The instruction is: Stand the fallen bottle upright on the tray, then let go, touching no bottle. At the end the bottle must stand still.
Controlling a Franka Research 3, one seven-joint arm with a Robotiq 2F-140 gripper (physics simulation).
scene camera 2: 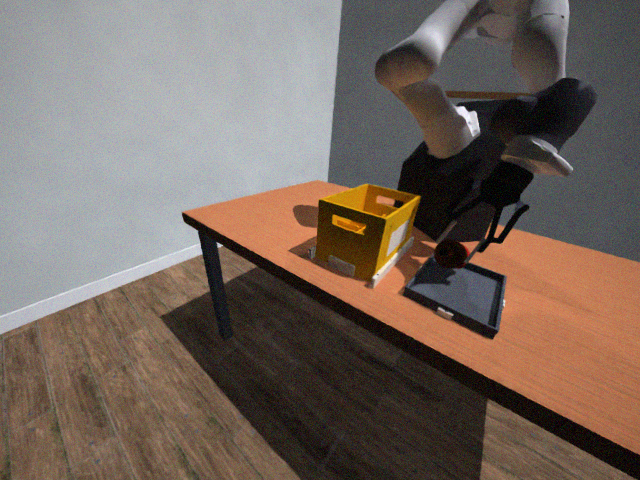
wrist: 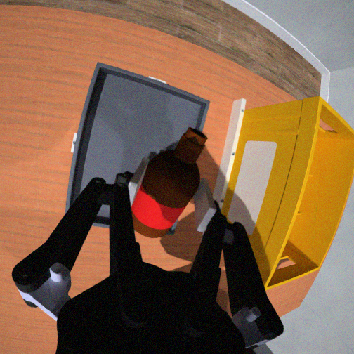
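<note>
A brown bottle with a red label (scene camera 2: 451, 253) (wrist: 167, 187) is held between the fingers of my gripper (wrist: 172, 178). In the wrist view it is tilted, its neck pointing up and to the right, away from the gripper's body. In the scene view it is partly hidden and shows as a dark round shape with a red edge, over the back part of the tray. The dark grey tray (scene camera 2: 450, 311) (wrist: 86, 137) lies flat on the table. Whether the bottle touches the tray cannot be told. My gripper is shut on the bottle, one finger on each side of its body.
A yellow crate (scene camera 2: 349, 242) (wrist: 295, 145) stands beside the tray, to the left in the scene view and to the right in the wrist view. A pale strip (scene camera 2: 392, 263) (wrist: 233, 145) runs along the crate's side facing the tray. The wooden table (scene camera 2: 558, 330) (wrist: 35, 125) carries both.
</note>
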